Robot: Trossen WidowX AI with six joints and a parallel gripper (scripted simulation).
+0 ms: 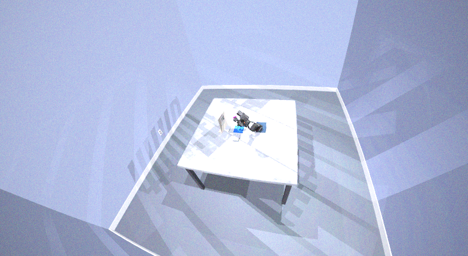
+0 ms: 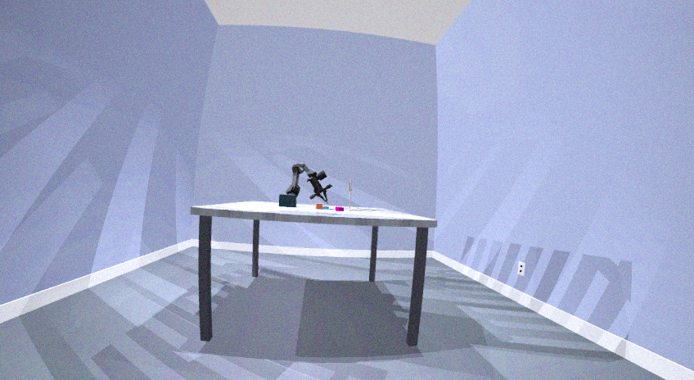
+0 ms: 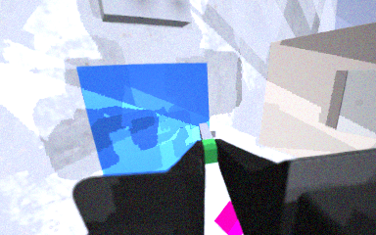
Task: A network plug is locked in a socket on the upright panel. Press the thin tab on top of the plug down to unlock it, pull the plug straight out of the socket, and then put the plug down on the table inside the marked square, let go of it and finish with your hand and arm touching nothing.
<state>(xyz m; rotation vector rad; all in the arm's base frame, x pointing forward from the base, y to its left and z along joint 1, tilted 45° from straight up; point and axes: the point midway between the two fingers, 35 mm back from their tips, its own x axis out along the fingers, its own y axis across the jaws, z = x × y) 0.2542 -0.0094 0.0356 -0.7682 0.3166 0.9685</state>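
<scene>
The blue marked square lies 10 mm behind my gripper tip and 60 mm below it. Round my gripper tip: network plug: right at my gripper tip; beige panel: 190 mm ahead, 20 mm to the left, 50 mm above.
</scene>
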